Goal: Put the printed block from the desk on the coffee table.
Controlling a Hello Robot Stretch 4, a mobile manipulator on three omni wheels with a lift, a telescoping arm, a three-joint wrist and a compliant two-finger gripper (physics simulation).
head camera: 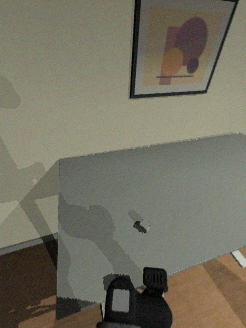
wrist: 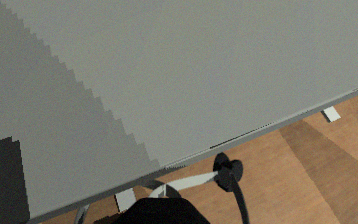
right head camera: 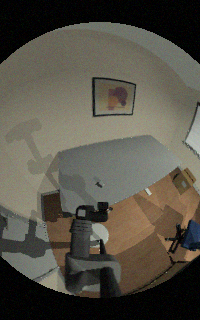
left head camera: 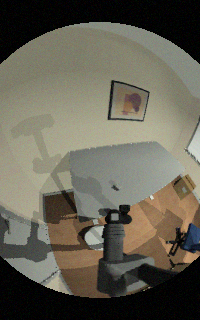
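Where they show: robot's base, origin of its link: (right head camera: 94,234) (left head camera: 98,237).
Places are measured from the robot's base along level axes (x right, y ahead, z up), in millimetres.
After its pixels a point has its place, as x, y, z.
A small block (head camera: 142,226) {70, 428, 949} (left head camera: 115,187) {65, 430, 940} (right head camera: 99,184) {69, 426, 942}, dark on one side and light on the other, lies on the grey desk (head camera: 200,175) {425, 793, 922} (left head camera: 145,165) {439, 716, 922} (right head camera: 130,160) {386, 715, 922} (wrist: 200,75) {112, 304, 922}. It does not show in the wrist view; its print is too small to read. My gripper (head camera: 155,278) (left head camera: 125,208) (right head camera: 104,206) {98, 284, 767} (wrist: 167,164) {98, 284, 767} is at the desk's front edge, on the near side of the block and apart from it. Its fingers look partly open, with nothing seen between them; they overlap in the views. I cannot identify the coffee table.
A white round surface (left head camera: 93,236) {-77, 15, 187} (right head camera: 101,233) {106, 26, 187} shows low down, partly behind the arm. A brown box (left head camera: 184,187) {2031, 689, 281} (right head camera: 183,181) {2028, 702, 271} and a blue chair (left head camera: 193,237) (right head camera: 191,235) {1507, -439, 442} stand to the right. A framed picture (head camera: 180,45) {229, 1138, 1516} hangs on the wall behind the desk.
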